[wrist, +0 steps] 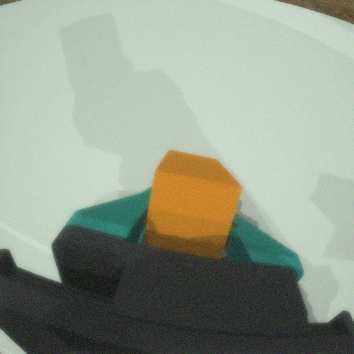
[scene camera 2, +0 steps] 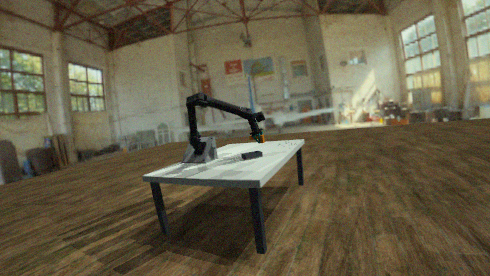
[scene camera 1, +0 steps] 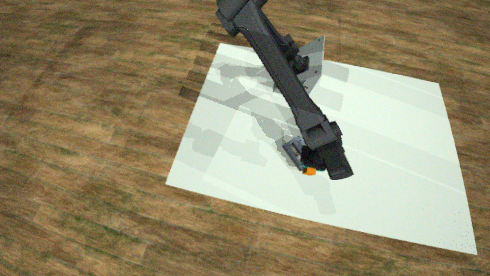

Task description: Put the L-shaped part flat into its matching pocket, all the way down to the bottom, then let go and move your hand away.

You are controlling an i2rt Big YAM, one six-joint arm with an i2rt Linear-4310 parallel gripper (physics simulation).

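There is an orange L-shaped part (wrist: 193, 198), clear of everything else, and it is held by my gripper (wrist: 183, 196).
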